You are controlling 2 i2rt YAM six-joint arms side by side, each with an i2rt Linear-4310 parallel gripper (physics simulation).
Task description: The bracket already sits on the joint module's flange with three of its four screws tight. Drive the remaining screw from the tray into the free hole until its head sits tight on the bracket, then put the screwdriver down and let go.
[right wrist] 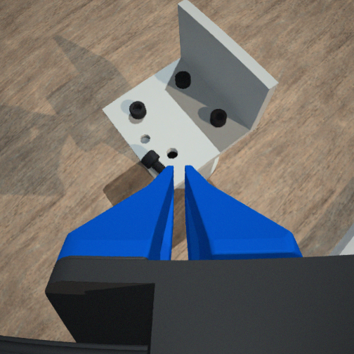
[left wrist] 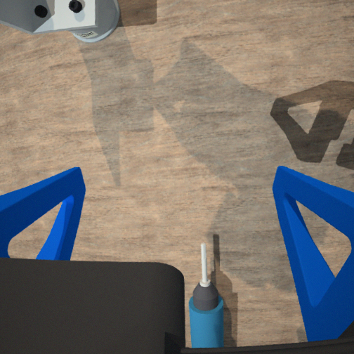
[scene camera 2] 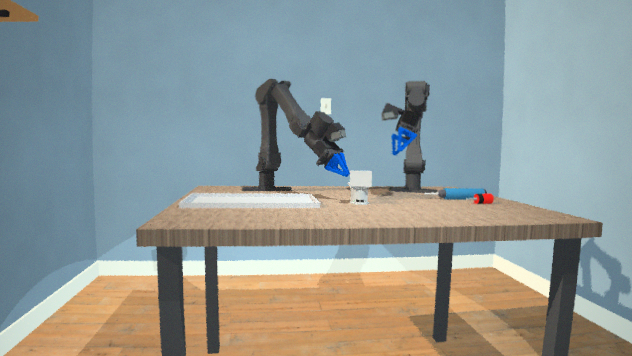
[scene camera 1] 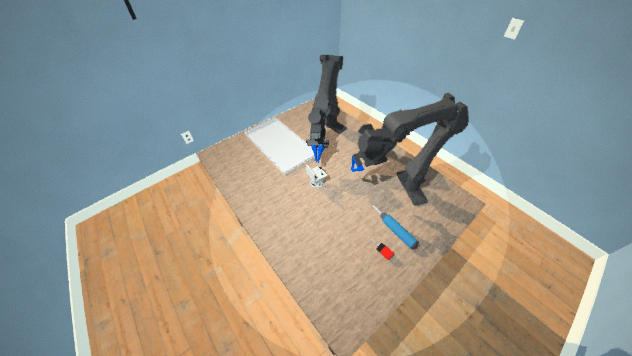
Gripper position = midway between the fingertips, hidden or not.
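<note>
Visible: a white bracket (right wrist: 222, 75), with the left gripper (left wrist: 178, 177) and the right gripper (right wrist: 178, 176).
</note>
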